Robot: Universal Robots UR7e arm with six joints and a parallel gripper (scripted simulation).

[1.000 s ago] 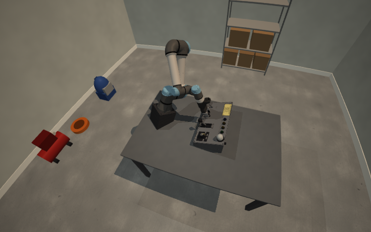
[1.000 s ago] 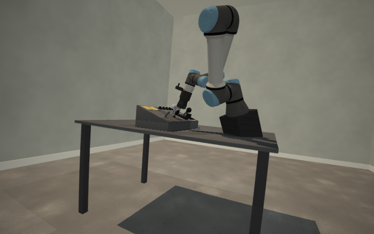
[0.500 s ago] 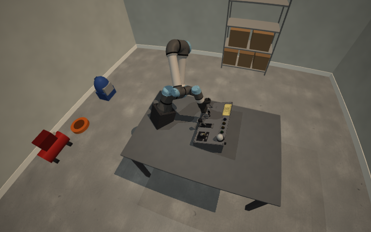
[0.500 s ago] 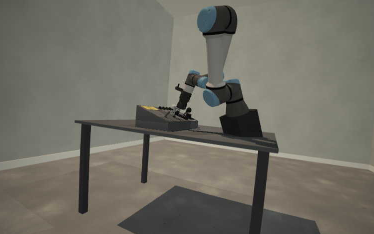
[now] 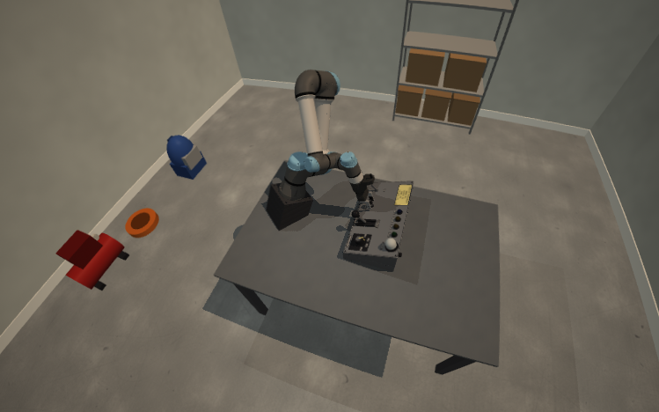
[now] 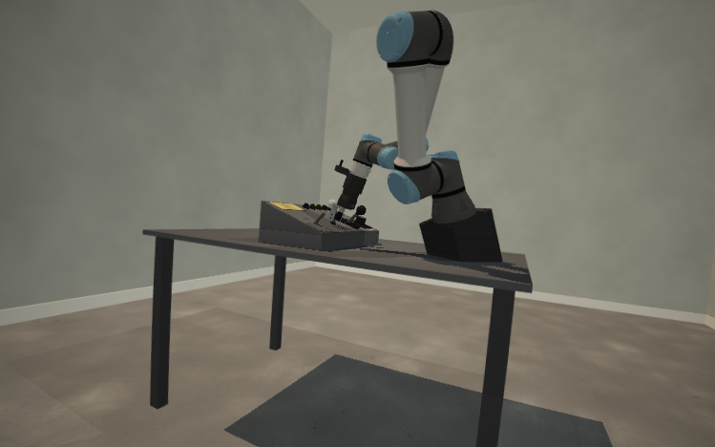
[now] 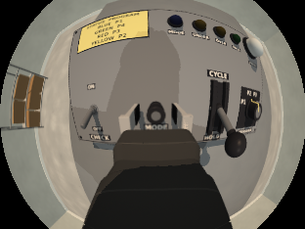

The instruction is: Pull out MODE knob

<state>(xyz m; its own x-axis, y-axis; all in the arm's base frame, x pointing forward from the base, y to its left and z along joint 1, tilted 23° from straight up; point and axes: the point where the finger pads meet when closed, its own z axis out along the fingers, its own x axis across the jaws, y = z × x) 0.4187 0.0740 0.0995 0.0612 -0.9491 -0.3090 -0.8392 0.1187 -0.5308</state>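
Now: hand 1 cm above the mode knob. Also, from my hand: black ball lever 12 cm to the right, 1 cm behind; grey sloped console 6 cm to the right, 4 cm ahead, 3 cm below; rotary switch 23 cm to the right, 3 cm ahead, 1 cm below.
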